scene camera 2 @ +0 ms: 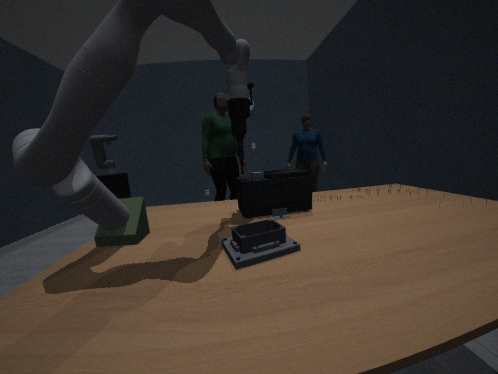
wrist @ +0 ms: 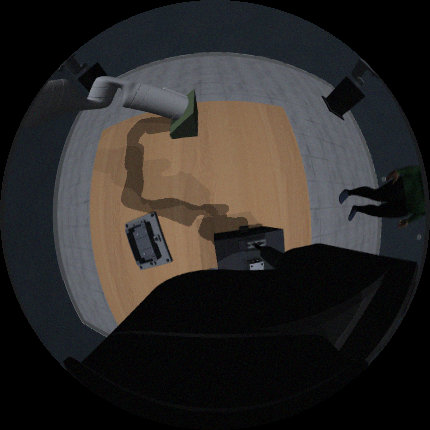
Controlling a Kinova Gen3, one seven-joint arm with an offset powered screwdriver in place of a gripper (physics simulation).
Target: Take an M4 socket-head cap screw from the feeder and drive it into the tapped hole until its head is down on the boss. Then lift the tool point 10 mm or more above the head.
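The screwdriver (scene camera 2: pixel 242 169) (wrist: pixel 256 245), my gripper, points down at the top of the black screw feeder (scene camera 2: pixel 275 197) (wrist: pixel 231 256). In the wrist view its dark tip is over a small grey pick-up part of the feeder. Contact, and whether a screw is on the tip, are too small and dark to tell. A dark open-topped housing (scene camera 2: pixel 258 237) (wrist: pixel 143 242) sits on a grey base plate (scene camera 2: pixel 265 257) (wrist: pixel 163 254), apart from the tool and nearer scene camera 2 than the feeder. The tapped hole and its boss cannot be made out.
A small silver block (scene camera 2: pixel 257 175) (wrist: pixel 256 264) is on the feeder. A small grey bracket (scene camera 2: pixel 280 214) stands before it. The arm's green wedge mount (scene camera 2: pixel 142 222) (wrist: pixel 187 128) is at the table edge. A person in green (scene camera 2: pixel 218 135) (wrist: pixel 414 192) and one in blue (scene camera 2: pixel 306 145) stand beyond the table.
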